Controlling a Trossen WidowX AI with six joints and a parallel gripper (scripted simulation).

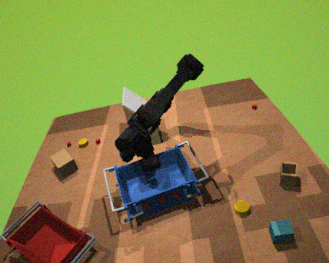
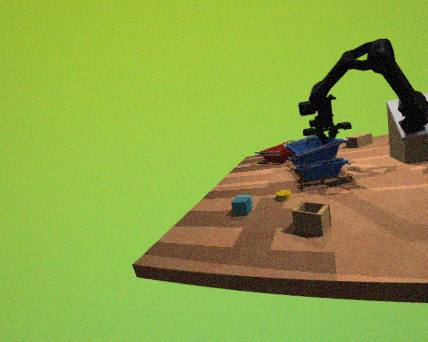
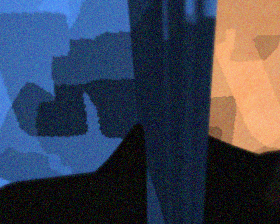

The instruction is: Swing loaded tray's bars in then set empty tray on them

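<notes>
Right now my gripper tip is 70 mm short of the blue tray, 30 mm below it and 10 mm to the right of it. Also, from my gripper tip: brown box: 470 mm to the left, 170 mm ahead, 80 mm below; then tan block: 390 mm to the right, 270 mm behind, 60 mm below; then teal cube: 360 mm ahead, 320 mm to the left, 70 mm below.
</notes>
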